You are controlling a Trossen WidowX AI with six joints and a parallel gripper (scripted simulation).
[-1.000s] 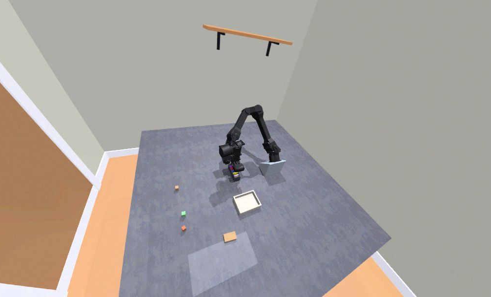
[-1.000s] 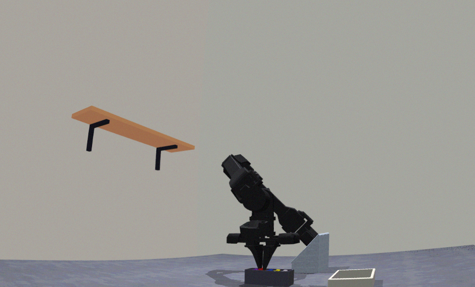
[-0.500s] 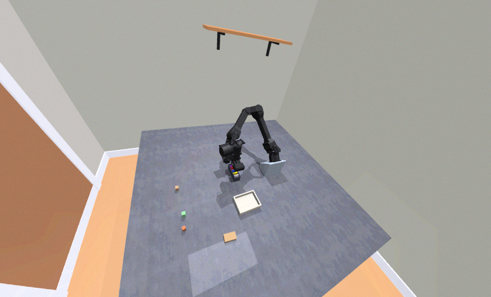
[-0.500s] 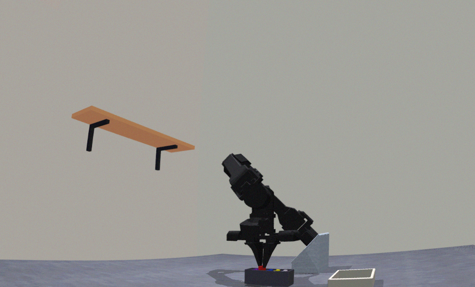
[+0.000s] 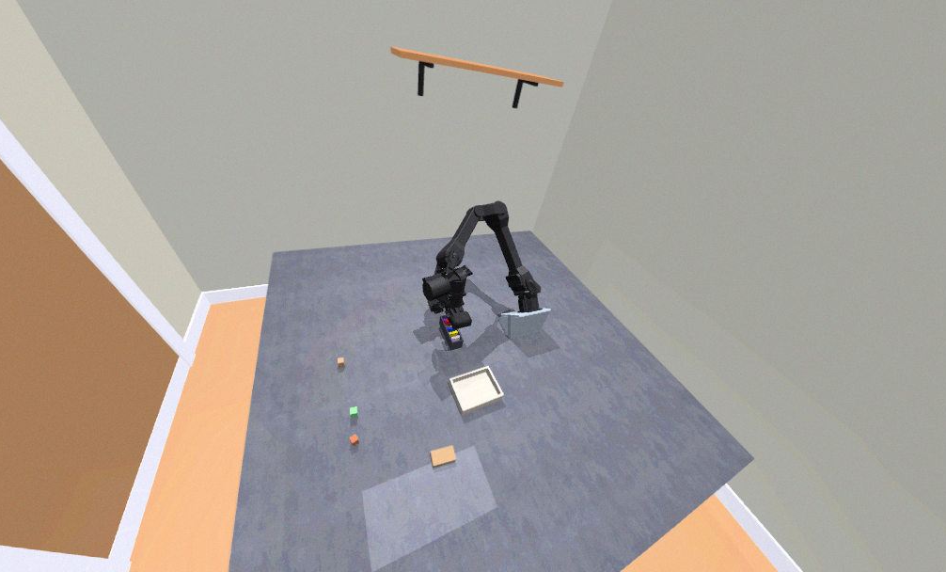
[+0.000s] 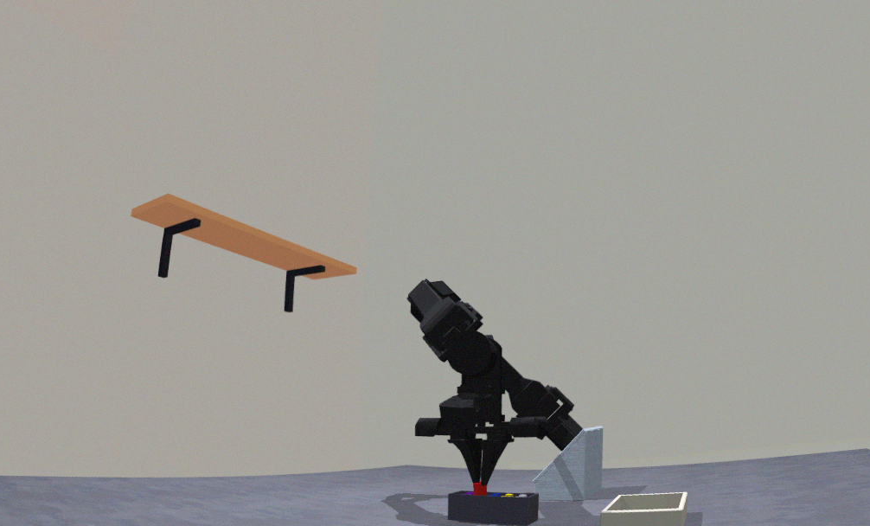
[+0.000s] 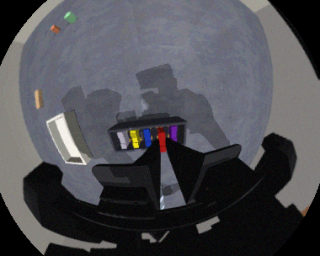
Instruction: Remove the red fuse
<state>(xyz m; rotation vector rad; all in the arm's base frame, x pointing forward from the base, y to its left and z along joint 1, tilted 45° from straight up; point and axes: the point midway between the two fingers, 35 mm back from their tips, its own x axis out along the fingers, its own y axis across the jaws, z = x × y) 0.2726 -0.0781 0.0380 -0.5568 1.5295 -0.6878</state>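
Now: the blue fuse 20 mm to the left of my gripper tip and 30 mm below it. Round my gripper tip: yellow fuse 40 mm to the left, 30 mm below; red fuse 10 mm below; purple fuse 20 mm to the right, 30 mm below.
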